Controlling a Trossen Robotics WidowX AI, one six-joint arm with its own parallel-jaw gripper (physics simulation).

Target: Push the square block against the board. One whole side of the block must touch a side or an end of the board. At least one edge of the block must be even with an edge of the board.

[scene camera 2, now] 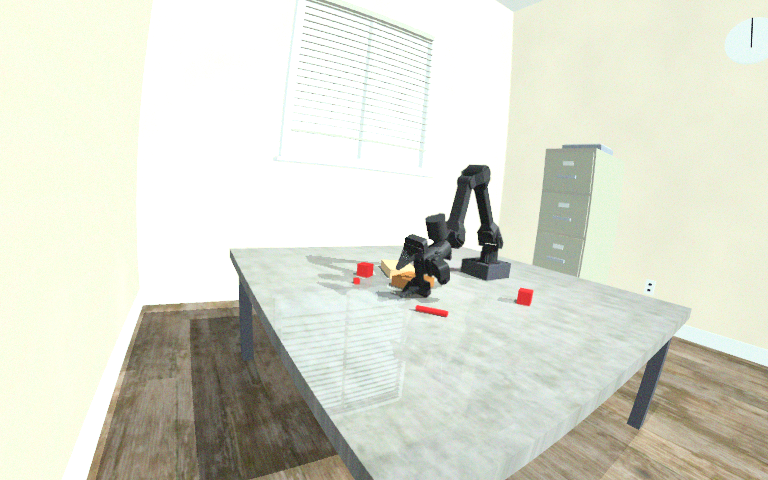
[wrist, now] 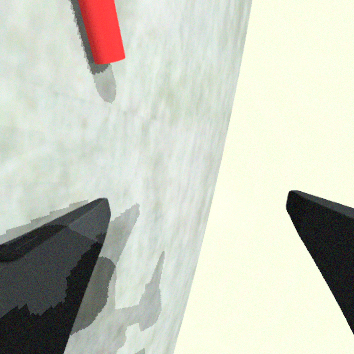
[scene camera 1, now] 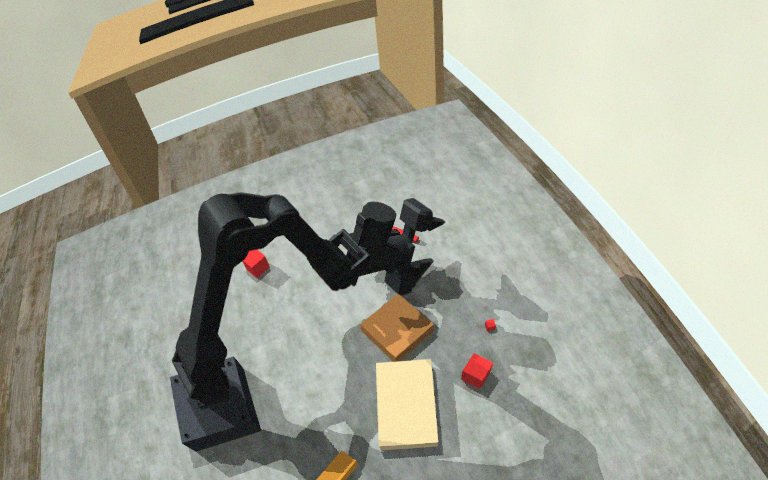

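The square block, orange-brown and flat, lies on the table, turned so that one corner points at an end of the cream board. That corner is very close to the board's end; whether it touches is unclear. No whole side of the block lies along the board. My gripper is open and empty. It is tilted, with its lower finger low over the table beyond the block's far corner and the other finger higher. Neither block nor board shows in the wrist view.
A red cylinder lies beyond the gripper. A red cube and a tiny red cube are right of the board in scene camera 1. Another red cube lies behind the arm. An orange block is at the front.
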